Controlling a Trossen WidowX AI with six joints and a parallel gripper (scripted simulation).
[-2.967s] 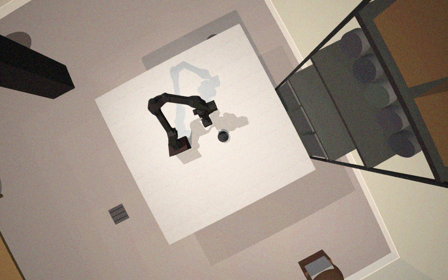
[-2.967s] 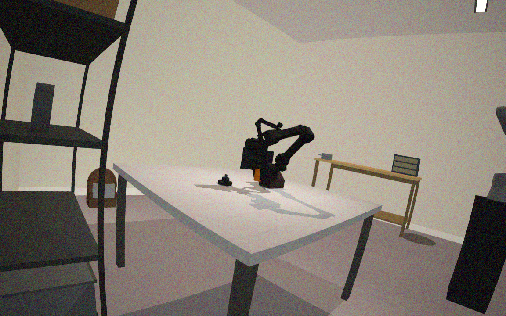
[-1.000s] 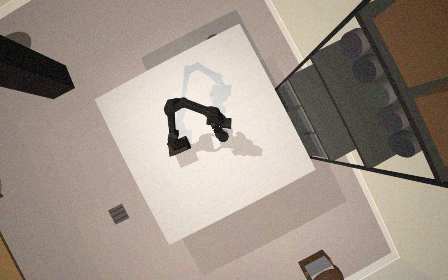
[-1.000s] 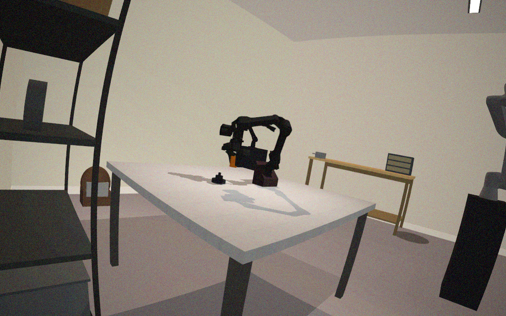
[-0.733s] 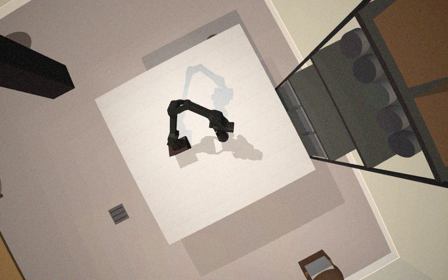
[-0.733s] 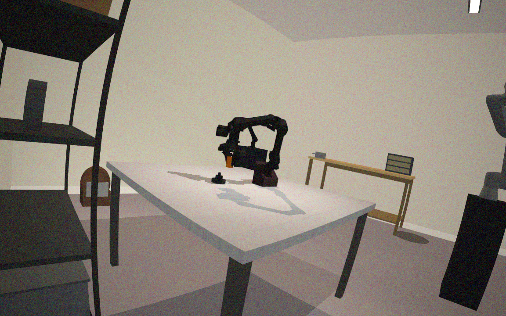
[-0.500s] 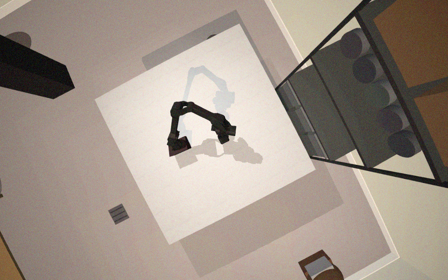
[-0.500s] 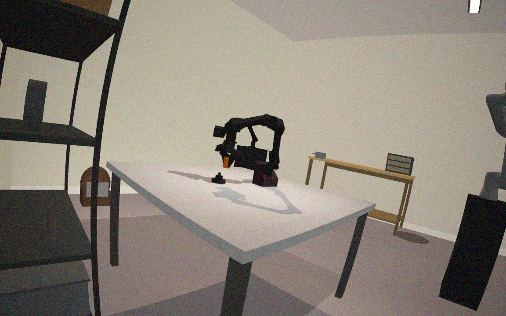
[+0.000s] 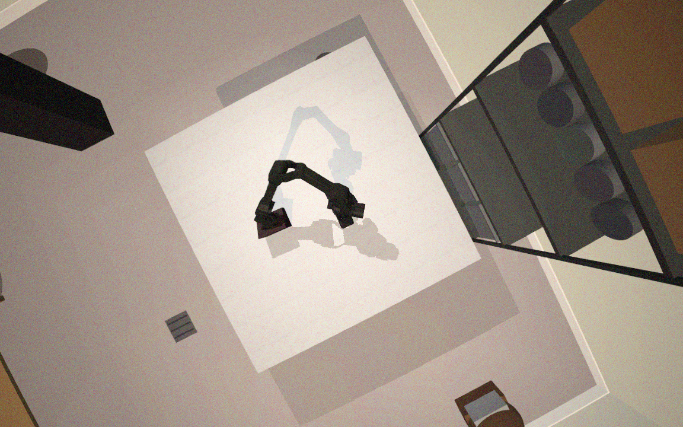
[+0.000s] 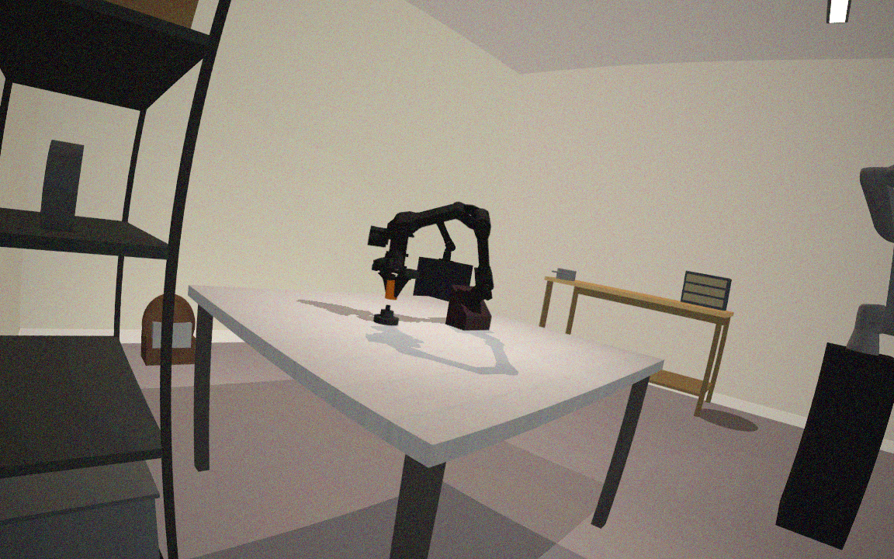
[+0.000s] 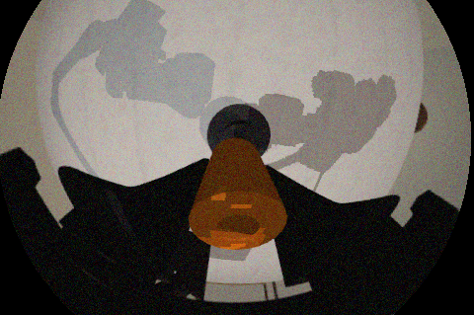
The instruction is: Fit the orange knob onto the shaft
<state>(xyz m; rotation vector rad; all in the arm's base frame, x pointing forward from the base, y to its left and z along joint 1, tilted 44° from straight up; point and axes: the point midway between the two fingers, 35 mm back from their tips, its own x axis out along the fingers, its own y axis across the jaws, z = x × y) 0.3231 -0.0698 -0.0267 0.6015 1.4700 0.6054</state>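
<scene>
The dark round pedestal is 10 mm to the right of my gripper tip and 60 mm below it. Round my gripper tip: orange knob: 20 mm above.
</scene>
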